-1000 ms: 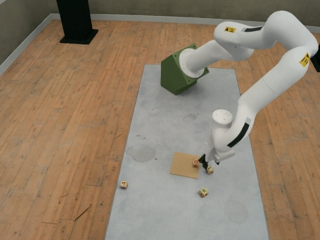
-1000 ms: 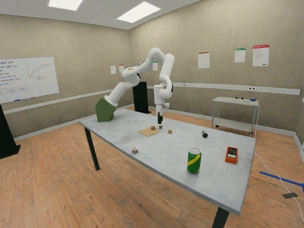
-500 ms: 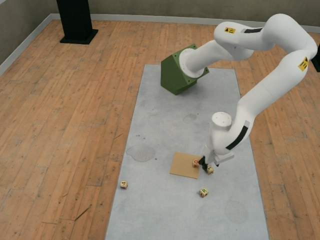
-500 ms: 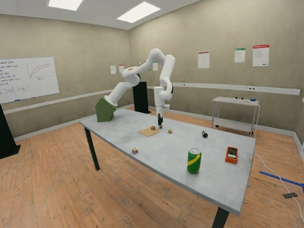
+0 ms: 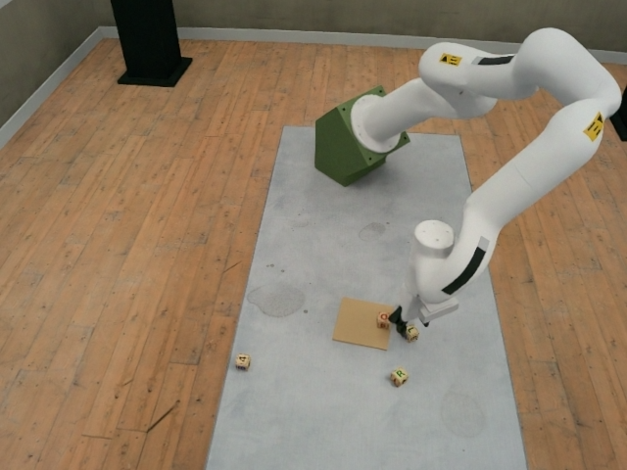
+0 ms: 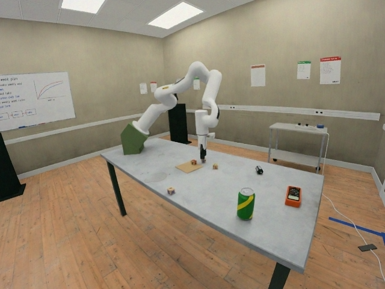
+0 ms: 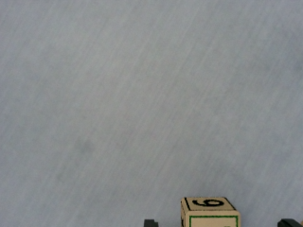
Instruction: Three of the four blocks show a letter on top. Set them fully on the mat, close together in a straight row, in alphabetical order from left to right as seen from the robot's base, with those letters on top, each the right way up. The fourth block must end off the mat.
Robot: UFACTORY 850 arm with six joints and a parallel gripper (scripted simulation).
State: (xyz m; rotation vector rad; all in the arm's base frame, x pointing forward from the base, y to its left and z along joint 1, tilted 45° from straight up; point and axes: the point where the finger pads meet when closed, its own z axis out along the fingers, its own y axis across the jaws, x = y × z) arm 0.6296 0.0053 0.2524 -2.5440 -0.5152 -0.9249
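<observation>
My gripper is now 12 cm to the left of the tan square mat, 5 cm above it and 3 cm past it. Round my hand: block marked 4: 40 cm to the right, 14 cm ahead, 4 cm below; then green can: 51 cm ahead, 30 cm to the right, 1 cm above; then small black object: 39 cm ahead, 9 cm to the left, 4 cm below.
</observation>
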